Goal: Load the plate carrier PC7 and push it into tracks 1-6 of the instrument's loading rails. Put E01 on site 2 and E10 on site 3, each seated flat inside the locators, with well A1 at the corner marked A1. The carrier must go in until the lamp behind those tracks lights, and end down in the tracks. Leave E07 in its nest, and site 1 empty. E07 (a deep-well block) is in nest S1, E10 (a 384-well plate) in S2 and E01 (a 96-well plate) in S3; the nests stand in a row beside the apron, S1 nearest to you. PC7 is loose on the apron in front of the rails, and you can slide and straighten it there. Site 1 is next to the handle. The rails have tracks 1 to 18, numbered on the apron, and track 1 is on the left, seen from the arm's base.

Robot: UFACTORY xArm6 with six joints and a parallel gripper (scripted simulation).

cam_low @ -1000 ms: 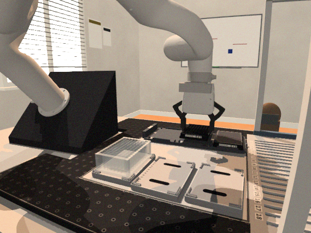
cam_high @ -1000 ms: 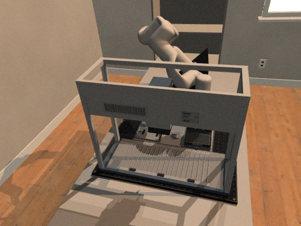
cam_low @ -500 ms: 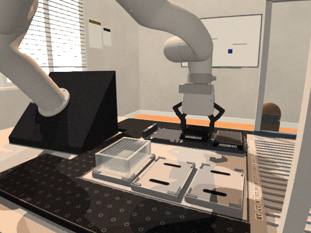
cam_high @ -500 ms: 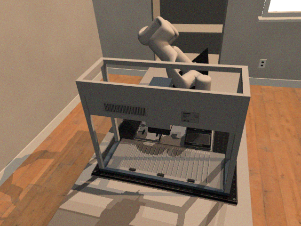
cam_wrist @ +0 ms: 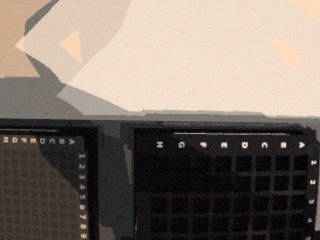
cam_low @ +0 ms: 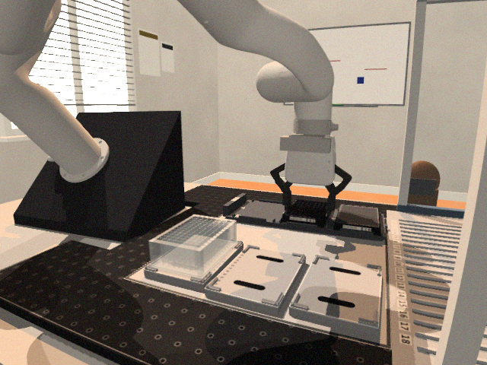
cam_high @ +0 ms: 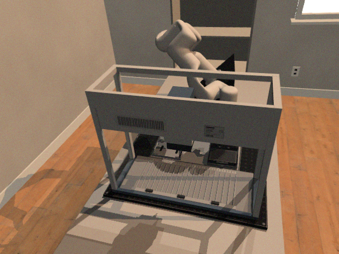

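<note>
The 96-well plate E01 is 10 mm below my hand. From my hand the other things lie so: E10 (100 mm ahead, 10 mm to the right, 10 mm below); then nest S2 (260 mm to the right, 50 mm behind, 30 mm below); then carrier PC7 (20 mm below, 10 mm behind).
</note>
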